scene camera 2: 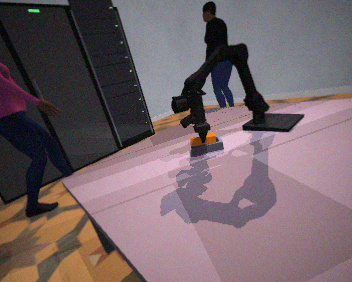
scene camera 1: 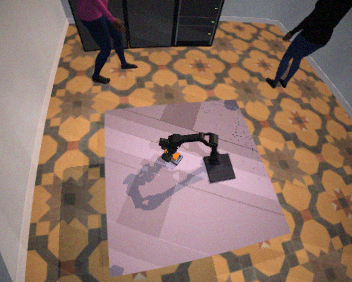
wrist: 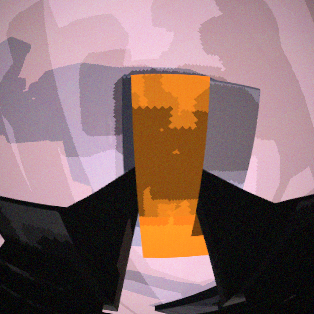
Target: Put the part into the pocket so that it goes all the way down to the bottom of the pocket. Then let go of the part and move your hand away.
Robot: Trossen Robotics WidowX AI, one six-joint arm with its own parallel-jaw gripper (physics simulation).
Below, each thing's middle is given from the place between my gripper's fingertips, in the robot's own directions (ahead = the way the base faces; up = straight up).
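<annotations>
Position of my gripper: 10 mm below the orange L-shaped part [wrist: 169, 111] and 10 mm past it. The grey pocket block [wrist: 232, 116] is 30 mm below my hand and 20 mm behind it.
</annotations>
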